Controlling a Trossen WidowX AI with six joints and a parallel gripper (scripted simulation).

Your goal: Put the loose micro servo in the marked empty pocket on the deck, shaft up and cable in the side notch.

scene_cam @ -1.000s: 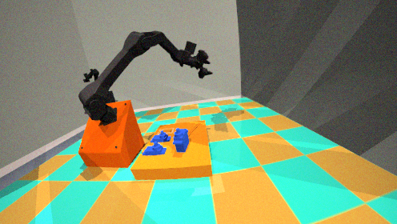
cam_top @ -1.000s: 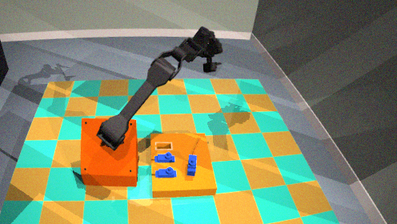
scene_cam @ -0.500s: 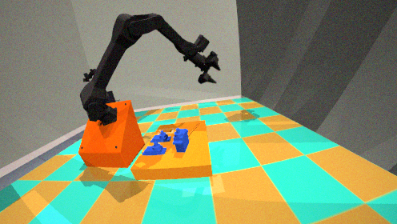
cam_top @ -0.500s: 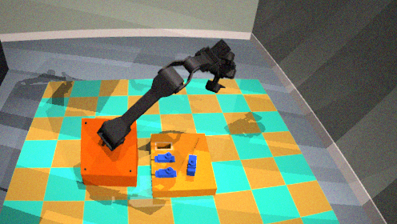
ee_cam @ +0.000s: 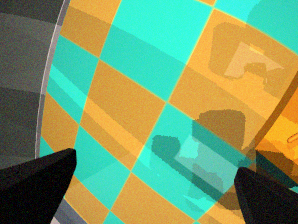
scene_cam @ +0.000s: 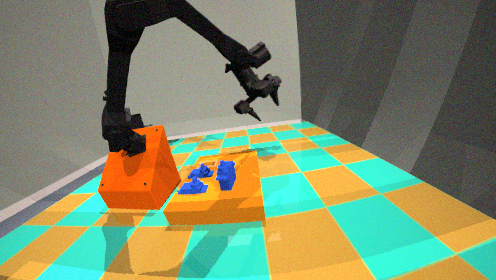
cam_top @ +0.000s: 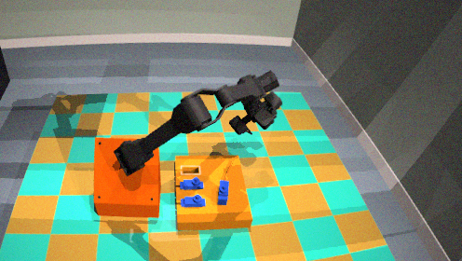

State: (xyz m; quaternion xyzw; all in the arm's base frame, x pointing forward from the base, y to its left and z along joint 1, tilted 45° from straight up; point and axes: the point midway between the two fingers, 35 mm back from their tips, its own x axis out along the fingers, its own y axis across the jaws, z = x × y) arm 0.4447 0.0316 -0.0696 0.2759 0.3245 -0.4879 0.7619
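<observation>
Right now my gripper tip is 17 cm above the orange deck, 16 cm past it and 12 cm to the left of it.
</observation>
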